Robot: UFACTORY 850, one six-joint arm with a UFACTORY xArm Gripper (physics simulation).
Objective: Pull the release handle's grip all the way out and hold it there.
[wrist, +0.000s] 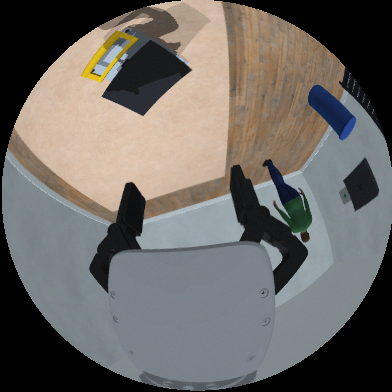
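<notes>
The release handle's yellow grip (117, 58), a rectangular loop, shows at the upper left of the wrist view. It is at the side of a dark box-shaped housing (147, 77) with grey metal parts behind it. How far the grip stands out cannot be told from this angle. My gripper (182, 183) is open and empty, its two black fingers wide apart. The grip and the housing lie beyond the fingertips, up and to the left in the view, and apart from them.
The housing stands on a pale table top (190, 135) with a wooden floor strip (270, 75) to the right. A blue cylinder (330, 111), a dark panel (362, 185) and a person in a green top (297, 214) show at the right. A shadow falls behind the housing.
</notes>
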